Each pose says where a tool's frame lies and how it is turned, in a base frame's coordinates. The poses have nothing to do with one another.
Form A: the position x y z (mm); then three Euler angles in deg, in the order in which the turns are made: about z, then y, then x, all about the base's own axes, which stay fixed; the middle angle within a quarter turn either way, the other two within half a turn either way.
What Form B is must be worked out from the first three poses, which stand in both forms.
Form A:
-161, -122, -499, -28.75, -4.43, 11.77
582, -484, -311, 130.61, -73.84, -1.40
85, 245, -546, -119.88, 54.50, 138.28
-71, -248, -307, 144.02, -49.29, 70.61
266, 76, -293, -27.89, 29.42, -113.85
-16, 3, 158, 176.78, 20.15, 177.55
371, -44, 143, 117.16, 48.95, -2.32
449, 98, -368, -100.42, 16.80, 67.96
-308, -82, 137, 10.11, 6.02, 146.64
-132, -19, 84, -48.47, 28.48, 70.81
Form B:
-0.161, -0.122, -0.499, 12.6, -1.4, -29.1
0.582, -0.484, -0.311, -82.5, -36.3, 109.4
0.085, 0.245, -0.546, 37.6, 109.6, -8.2
-0.071, -0.248, -0.307, -22.8, -85.3, 89.1
0.266, 0.076, -0.293, -115.6, -8.6, -47.0
-0.016, 0.003, 0.158, -5.1, 159.8, -4.2
0.371, -0.044, 0.143, 48.0, 32.4, 107.9
0.449, 0.098, -0.368, 34.8, 67.1, -77.2
-0.308, -0.082, 0.137, 146.5, -10.6, 11.6
-0.132, -0.019, 0.084, 53.2, 51.2, -24.1

